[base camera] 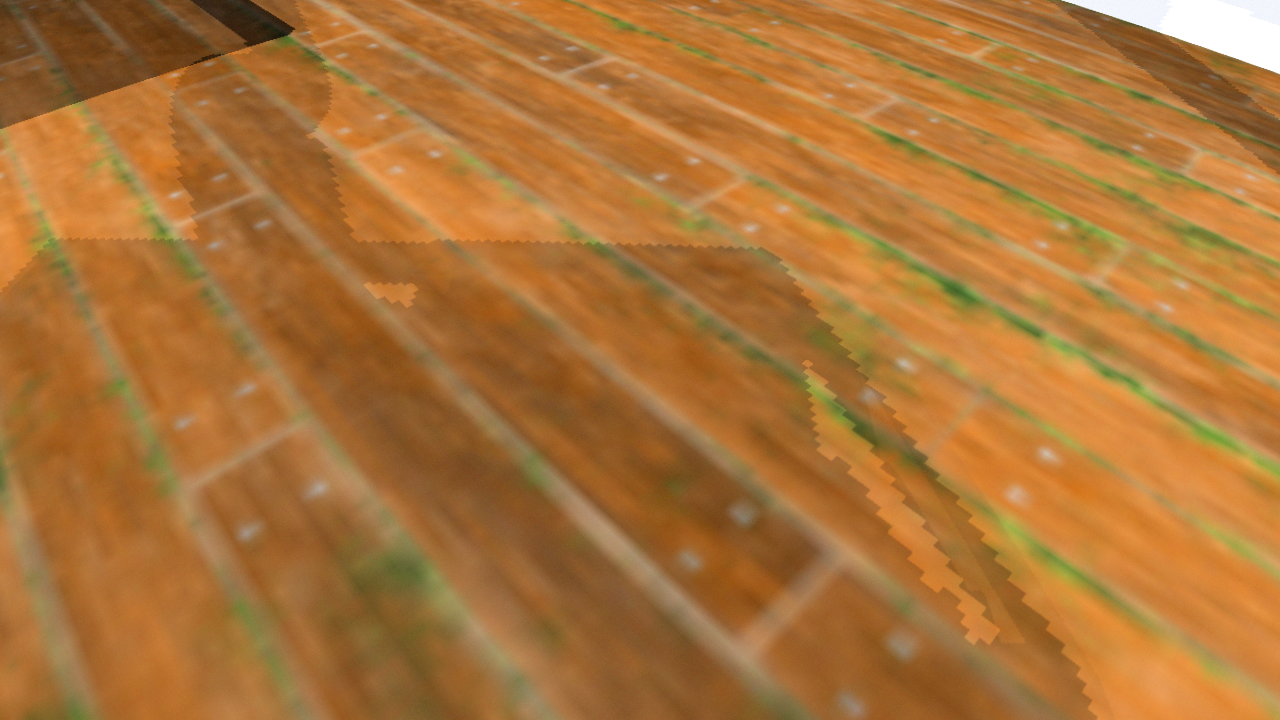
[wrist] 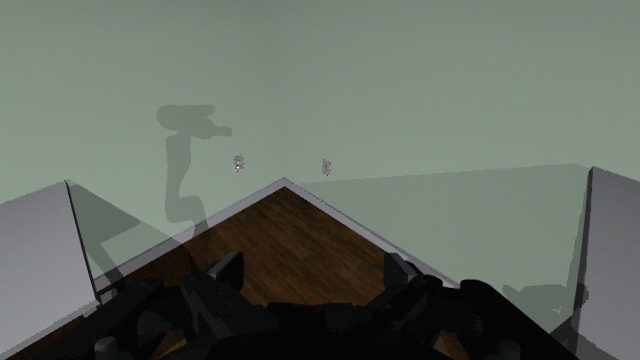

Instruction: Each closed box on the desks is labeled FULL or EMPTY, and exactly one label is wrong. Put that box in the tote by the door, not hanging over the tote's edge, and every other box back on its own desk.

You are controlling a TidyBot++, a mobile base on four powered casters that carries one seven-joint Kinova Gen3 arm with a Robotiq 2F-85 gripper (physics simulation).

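Places are measured from the arm's base along level axes (x left, y up, z ahead), in centimetres.
Pixels of known places: gripper, between the fingertips: (wrist: 313,268).
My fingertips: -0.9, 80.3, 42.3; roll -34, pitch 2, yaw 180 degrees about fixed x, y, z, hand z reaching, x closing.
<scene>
Behind a point stands the place of what it marks, as x, y, z.
My gripper (wrist: 313,268) @[-0.9, 80.3, 42.3] is open and empty at the bottom of the wrist view, its fingertips wide apart with wooden floor showing between them. A grey desk top (wrist: 40,250) @[86.5, 32.3, 81.9] shows in part at the left edge of the wrist view, and another grey desk top (wrist: 612,250) @[-62.0, 55.3, 60.3] shows in part at the right edge. The gripper is near neither of them. No box, label or tote shows in the wrist view or the base camera view.
Green walls (wrist: 350,75) @[-21.0, 63.2, 167.6] meet in a corner above the wooden floor (wrist: 300,235) @[7.9, -39.6, 153.3] (base camera: 537,358) @[7.5, -39.7, 44.8], with a light skirting board (wrist: 240,206) @[54.9, -35.6, 179.9] along them. Shadows of the arm and desks fall on the walls. In the base camera view, shadows cross the floor and a white area (base camera: 1235,26) @[-78.4, -35.9, 107.6] shows at the top right.
</scene>
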